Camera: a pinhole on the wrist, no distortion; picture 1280 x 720 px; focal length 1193.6 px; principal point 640.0 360.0 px. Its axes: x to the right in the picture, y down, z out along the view. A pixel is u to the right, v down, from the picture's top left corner.
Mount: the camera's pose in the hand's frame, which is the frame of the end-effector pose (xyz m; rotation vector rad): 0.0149 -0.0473 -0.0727 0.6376 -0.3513 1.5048
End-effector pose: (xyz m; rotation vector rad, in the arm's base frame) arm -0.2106 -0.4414 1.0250 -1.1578 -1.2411 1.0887
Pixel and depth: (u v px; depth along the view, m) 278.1 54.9 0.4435
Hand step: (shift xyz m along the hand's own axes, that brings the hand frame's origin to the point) 0.1933 -0.4106 0.1799
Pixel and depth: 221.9 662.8 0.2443
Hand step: -0.0099 -0.2632 0.0810
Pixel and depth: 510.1 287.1 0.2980
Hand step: 0.0812 -0.2477 0.1409
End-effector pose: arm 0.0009 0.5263 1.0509 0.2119 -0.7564 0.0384
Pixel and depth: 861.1 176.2 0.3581
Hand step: 0.1336 -0.2013 0.2401
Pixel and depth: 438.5 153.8 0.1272
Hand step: 0.0567 -0.1383 0.0116
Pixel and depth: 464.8 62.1 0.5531
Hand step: 0.2393 -0.4307 0.2936
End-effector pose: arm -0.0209 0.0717 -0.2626 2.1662 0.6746 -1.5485
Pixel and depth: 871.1 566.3 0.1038
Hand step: 0.0160 -0.0930 0.0243
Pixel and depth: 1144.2 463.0 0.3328
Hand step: 0.0512 -0.1309 0.2781
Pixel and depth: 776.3 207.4 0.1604
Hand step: 0.0632 -0.1257 0.0615
